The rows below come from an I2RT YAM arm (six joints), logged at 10 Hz.
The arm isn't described. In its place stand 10 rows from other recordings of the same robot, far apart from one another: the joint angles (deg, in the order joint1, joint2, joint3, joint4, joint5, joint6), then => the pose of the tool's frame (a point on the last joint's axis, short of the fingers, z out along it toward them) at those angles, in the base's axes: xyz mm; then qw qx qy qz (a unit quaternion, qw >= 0).
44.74 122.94 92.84 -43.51 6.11 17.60 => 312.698 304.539 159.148 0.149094 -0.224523 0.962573 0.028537
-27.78 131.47 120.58 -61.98 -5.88 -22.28 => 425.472 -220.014 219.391 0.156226 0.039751 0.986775 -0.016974
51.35 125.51 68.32 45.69 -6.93 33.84 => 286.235 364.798 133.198 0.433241 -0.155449 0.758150 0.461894
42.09 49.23 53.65 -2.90 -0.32 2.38 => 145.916 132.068 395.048 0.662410 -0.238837 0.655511 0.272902
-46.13 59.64 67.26 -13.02 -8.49 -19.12 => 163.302 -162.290 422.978 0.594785 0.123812 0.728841 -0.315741
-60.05 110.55 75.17 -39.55 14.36 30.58 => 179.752 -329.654 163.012 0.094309 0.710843 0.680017 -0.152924
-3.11 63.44 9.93 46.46 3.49 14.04 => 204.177 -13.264 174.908 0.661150 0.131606 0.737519 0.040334
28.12 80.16 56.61 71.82 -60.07 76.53 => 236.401 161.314 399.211 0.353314 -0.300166 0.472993 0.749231
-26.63 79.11 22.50 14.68 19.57 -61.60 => 204.780 -116.020 129.344 0.180115 -0.204392 0.879224 -0.390830
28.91 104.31 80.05 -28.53 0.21 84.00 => 349.819 193.041 236.059 0.177747 0.438796 0.840040 0.264946
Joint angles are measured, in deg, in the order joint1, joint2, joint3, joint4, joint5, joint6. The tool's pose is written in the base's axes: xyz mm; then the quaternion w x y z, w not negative. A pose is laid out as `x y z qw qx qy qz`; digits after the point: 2 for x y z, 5 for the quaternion.
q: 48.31 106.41 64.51 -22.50 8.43 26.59
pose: 246.13 268.50 149.29 0.21899 -0.16724 0.95816 0.07745
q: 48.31 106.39 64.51 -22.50 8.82 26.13
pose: 246.29 268.32 149.45 0.22139 -0.17028 0.95735 0.07401
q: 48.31 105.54 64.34 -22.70 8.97 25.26
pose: 245.32 267.09 153.58 0.22590 -0.17674 0.95514 0.07379
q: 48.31 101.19 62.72 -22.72 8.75 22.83
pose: 238.82 260.00 171.37 0.24474 -0.19446 0.94615 0.08419
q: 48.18 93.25 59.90 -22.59 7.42 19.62
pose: 226.02 245.71 201.96 0.27709 -0.21699 0.92934 0.11165
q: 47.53 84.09 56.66 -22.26 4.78 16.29
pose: 210.65 225.73 233.01 0.31293 -0.23871 0.90718 0.14874
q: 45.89 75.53 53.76 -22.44 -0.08 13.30
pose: 196.51 202.78 257.56 0.33797 -0.25874 0.88414 0.19269
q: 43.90 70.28 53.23 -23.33 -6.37 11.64
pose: 188.97 187.34 276.68 0.34721 -0.27418 0.86415 0.23983
